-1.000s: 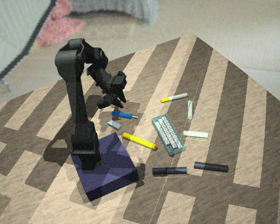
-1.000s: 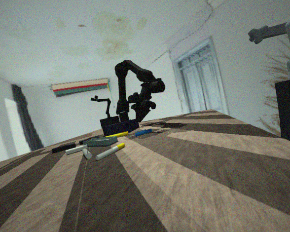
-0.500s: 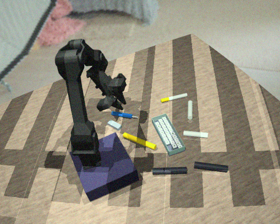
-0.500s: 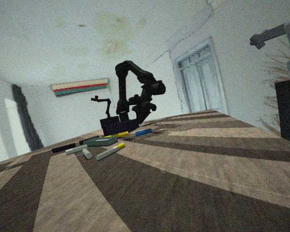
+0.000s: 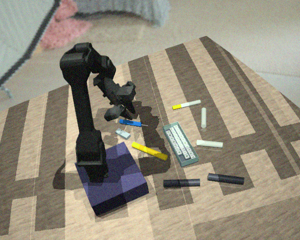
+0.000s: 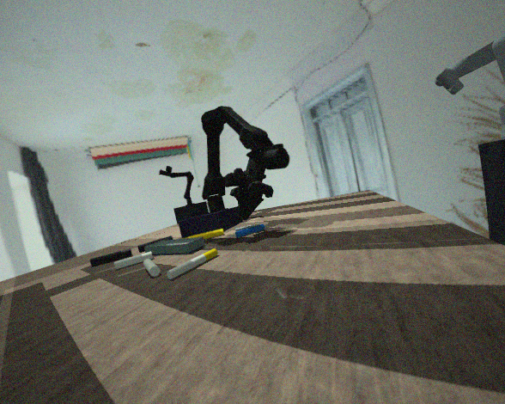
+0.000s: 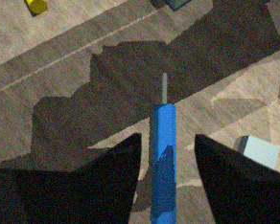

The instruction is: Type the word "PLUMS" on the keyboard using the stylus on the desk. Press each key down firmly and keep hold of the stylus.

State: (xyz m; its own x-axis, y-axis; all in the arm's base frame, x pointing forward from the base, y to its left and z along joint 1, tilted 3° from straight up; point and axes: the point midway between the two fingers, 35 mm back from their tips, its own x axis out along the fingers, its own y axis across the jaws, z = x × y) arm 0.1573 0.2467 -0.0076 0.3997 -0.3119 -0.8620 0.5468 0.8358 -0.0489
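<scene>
The blue stylus is 10 mm ahead of my gripper tip, 10 mm to the right of it and 40 mm below it. Round my gripper tip: thin grey tip 40 mm ahead, 30 mm to the right, 40 mm below; grey block 60 mm behind, 40 mm to the right, 40 mm below; yellow marker 20 mm ahead, 160 mm to the right, 40 mm below.
</scene>
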